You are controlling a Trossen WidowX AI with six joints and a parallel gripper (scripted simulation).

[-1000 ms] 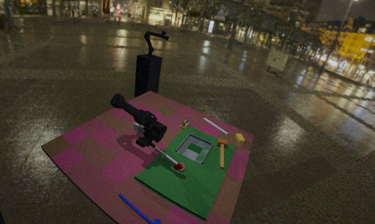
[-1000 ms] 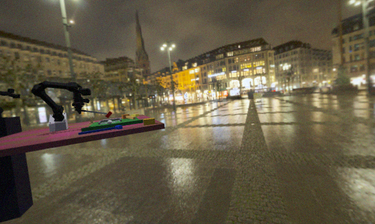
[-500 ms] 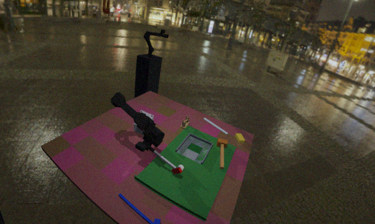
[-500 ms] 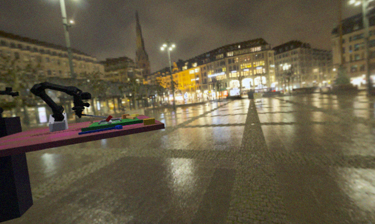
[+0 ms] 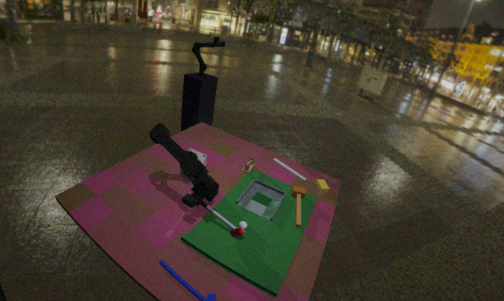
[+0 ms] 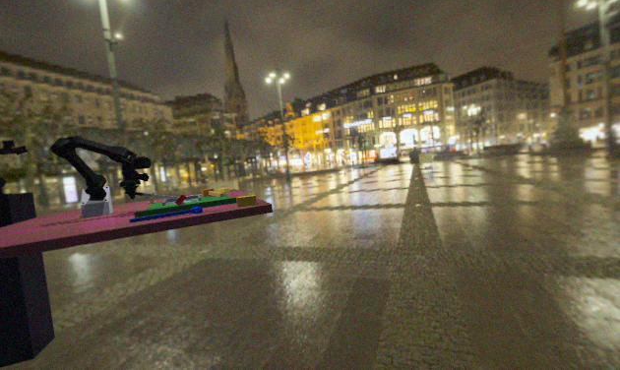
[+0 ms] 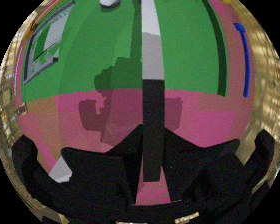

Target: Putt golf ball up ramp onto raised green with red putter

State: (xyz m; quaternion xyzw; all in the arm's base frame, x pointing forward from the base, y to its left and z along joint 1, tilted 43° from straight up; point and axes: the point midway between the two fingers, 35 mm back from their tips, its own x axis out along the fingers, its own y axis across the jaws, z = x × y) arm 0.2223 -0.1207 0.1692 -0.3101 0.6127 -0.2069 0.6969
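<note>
Right now the red putter is 120 mm ahead of my gripper tip and 10 mm to the left of it. Also, from my gripper tip: white golf ball: 220 mm ahead, 90 mm to the left, 60 mm below; then green mat: 250 mm ahead, 210 mm to the left, 80 mm below; then blue stick: 220 mm ahead, 310 mm to the right, 70 mm below.
</note>
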